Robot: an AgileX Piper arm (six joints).
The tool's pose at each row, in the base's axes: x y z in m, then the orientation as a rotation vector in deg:
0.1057 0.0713 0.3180 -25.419 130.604 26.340
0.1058 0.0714 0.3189 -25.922 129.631 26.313
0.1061 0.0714 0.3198 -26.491 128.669 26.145
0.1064 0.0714 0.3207 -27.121 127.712 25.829
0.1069 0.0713 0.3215 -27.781 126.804 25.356
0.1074 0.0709 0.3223 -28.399 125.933 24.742
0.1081 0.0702 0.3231 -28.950 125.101 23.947
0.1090 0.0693 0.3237 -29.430 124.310 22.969
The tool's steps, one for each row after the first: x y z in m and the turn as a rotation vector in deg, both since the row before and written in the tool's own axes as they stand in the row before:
-0.0007 0.0002 -0.0005 -0.156 -0.787 -0.608
-0.0009 0.0000 -0.0004 -0.078 -0.755 -0.698
-0.0009 0.0000 -0.0004 0.007 -0.728 -0.790
-0.0009 -0.0002 -0.0002 0.109 -0.666 -0.854
-0.0008 -0.0005 -0.0004 0.225 -0.633 -0.868
-0.0009 -0.0008 -0.0004 0.379 -0.603 -0.879
-0.0008 -0.0011 -0.0002 0.537 -0.570 -0.889

